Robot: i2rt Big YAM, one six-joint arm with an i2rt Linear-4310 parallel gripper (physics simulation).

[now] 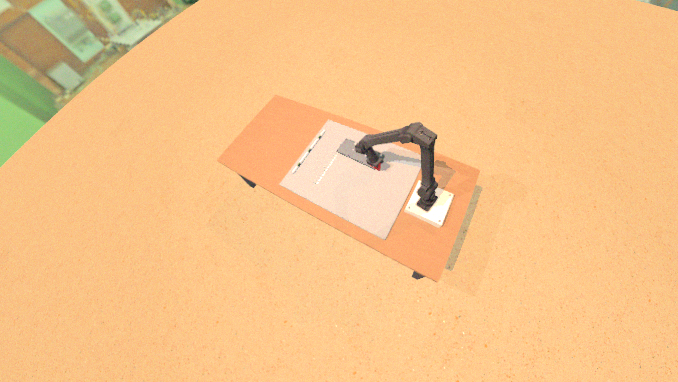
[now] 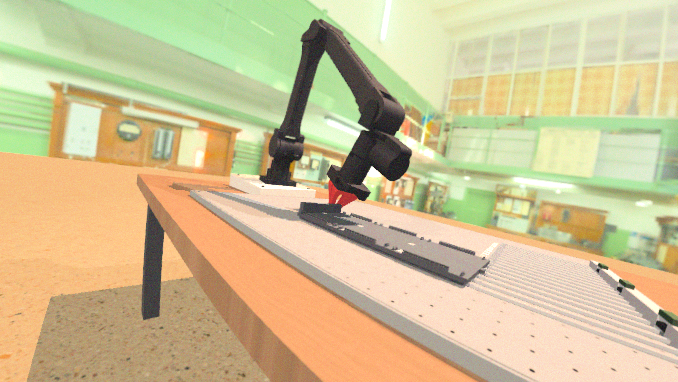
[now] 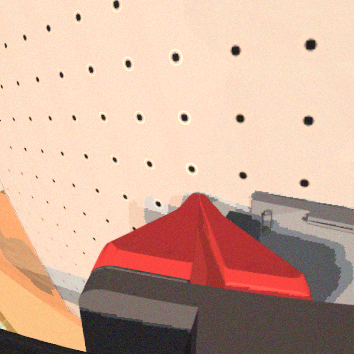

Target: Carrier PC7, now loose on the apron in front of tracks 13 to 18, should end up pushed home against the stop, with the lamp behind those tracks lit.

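Places are measured from the arm's base along level axes (x ahead, y left, z up), in metres.
Pixels of known places: gripper, between the fingertips: (image 1: pixel 379 170) (image 2: pixel 330 212) (image 3: pixel 195 204); arm's base, origin of its link: (image 1: pixel 426 201) (image 2: pixel 277 183).
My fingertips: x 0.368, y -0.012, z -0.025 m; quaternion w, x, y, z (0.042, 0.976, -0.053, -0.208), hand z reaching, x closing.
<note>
Ahead of a thing's pixels: the offset from my fingertips to its top centre. "spot": to the spot under its first point.
Carrier PC7 @(dx +0.187, dy -0.026, dz +0.026 m) (image 1: pixel 349 148) (image 2: pixel 415 245) (image 3: pixel 285 216) is a long, flat dark grey board with a raised plate at its end nearer the arm base. It lies flat on the pale perforated panel (image 1: pixel 350 195) (image 2: pixel 390 310). Its far end reaches the mouth of the ribbed tracks @(spot: dx +0.409, dy +0.111, dz -0.003 m) (image 2: pixel 550 280) and covers part of the white strip there. My gripper (image 1: pixel 377 168) (image 2: pixel 336 205) (image 3: pixel 195 204) is shut and empty, red fingertips low by the carrier's raised end; contact is unclear. Small dark green blocks, perhaps lamps @(dx +0.494, dy +0.175, dz +0.018 m) (image 2: pixel 626 284), stand along the white rail @(spot: dx +0.468, dy +0.283, dz +0.007 m) (image 1: pixel 301 162) behind the tracks; none looks lit. Track numbers are unreadable.
The white base plate (image 1: pixel 417 212) (image 2: pixel 250 185) of the arm stands on the orange table (image 1: pixel 265 135) (image 2: pixel 210 270), beside the panel. The panel's long edge runs close to the carrier's side. The arm arches over the panel between its base and the carrier.
</note>
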